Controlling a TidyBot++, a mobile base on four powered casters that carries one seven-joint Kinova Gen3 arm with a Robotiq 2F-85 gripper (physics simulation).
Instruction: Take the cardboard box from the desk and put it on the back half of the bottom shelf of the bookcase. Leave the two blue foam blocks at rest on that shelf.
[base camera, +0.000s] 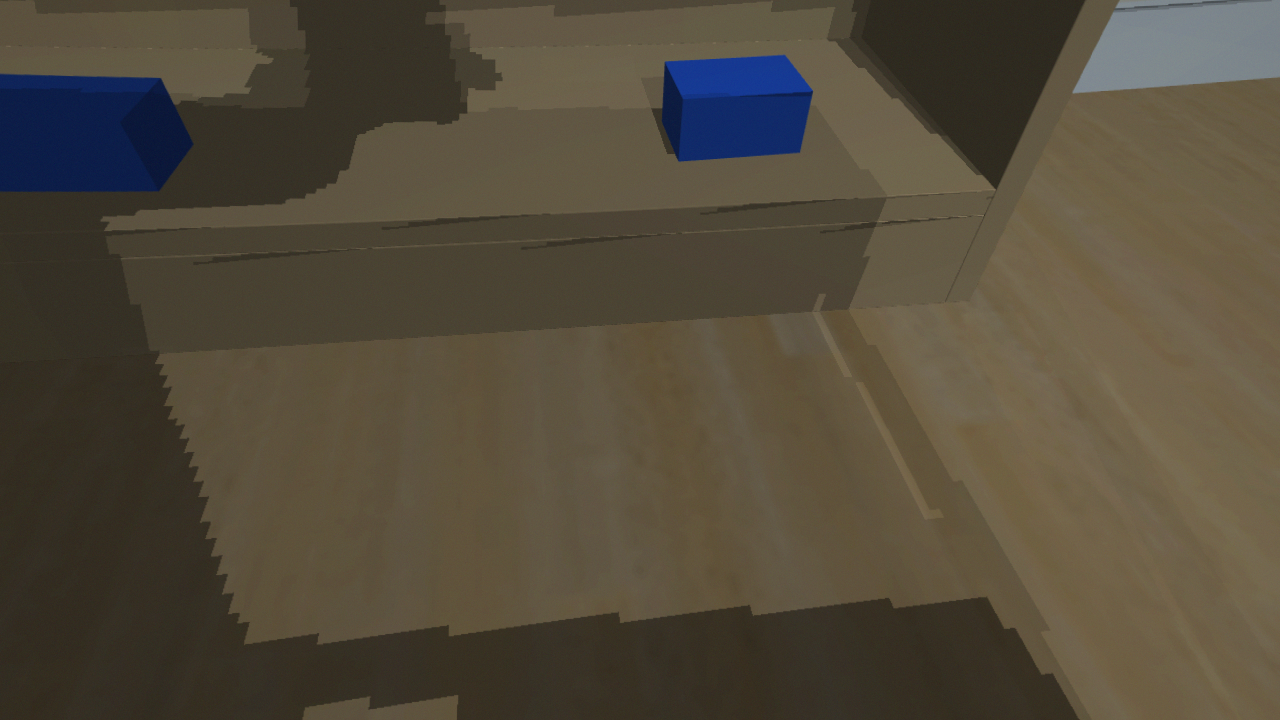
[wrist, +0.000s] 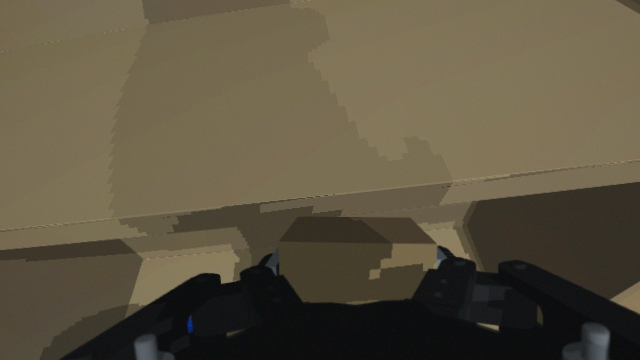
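There is my gripper (wrist: 353, 259), and the wrist view also gives me a cardboard box (wrist: 351, 260). In the base camera view that box is out of frame. A bookcase is there too: I see it from the base camera (base camera: 352, 177), and the wrist view shows the bookcase (wrist: 67, 294) as well.
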